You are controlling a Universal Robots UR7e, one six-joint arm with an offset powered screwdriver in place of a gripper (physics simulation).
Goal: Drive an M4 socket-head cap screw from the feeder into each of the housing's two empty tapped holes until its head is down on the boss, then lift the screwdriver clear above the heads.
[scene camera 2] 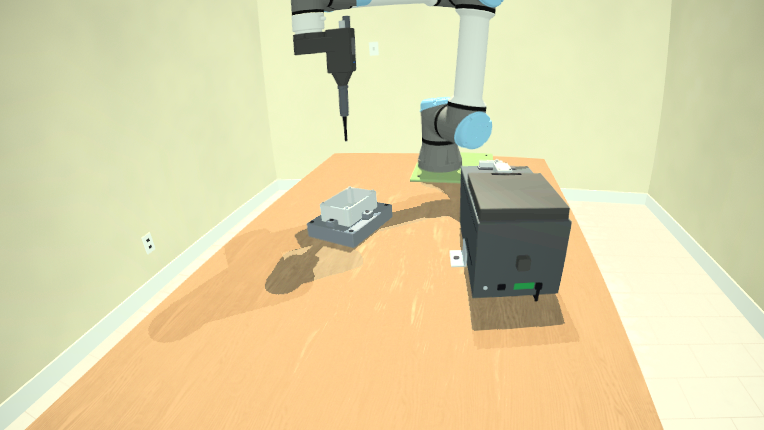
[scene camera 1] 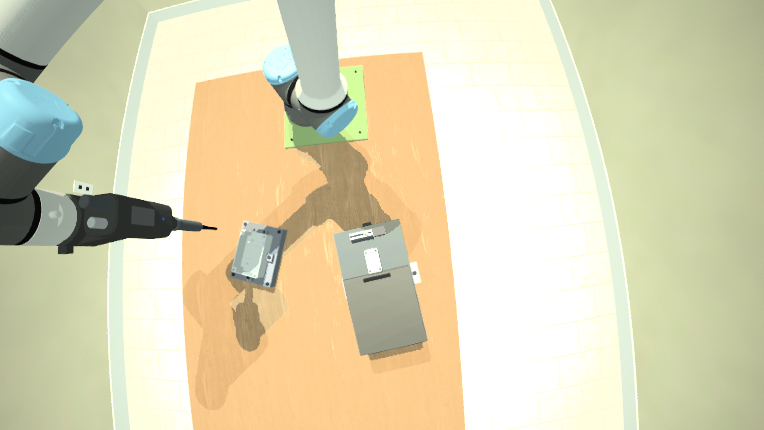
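The screwdriver [scene camera 1: 215,228] [scene camera 2: 345,139] points straight down in the scene camera 2 view, its thin black bit high above the housing and apart from it. No screw can be made out on the bit; the tip is too small to be sure. The pale, open-topped housing [scene camera 1: 251,255] [scene camera 2: 347,213] sits on a dark grey fixture [scene camera 1: 279,251] [scene camera 2: 330,231], with small clamps beside it. Its corner bosses are too small to tell which hold screws. The screw feeder [scene camera 1: 386,315] [scene camera 2: 515,248], a dark box with a grey top, stands to the right of the fixture.
The arm's base stands on a green plate [scene camera 1: 363,101] [scene camera 2: 420,175] at the back of the wooden table [scene camera 1: 320,373] [scene camera 2: 374,363]. A small white bracket [scene camera 1: 415,272] [scene camera 2: 455,258] sticks out at the feeder's side. Walls stand beyond the table.
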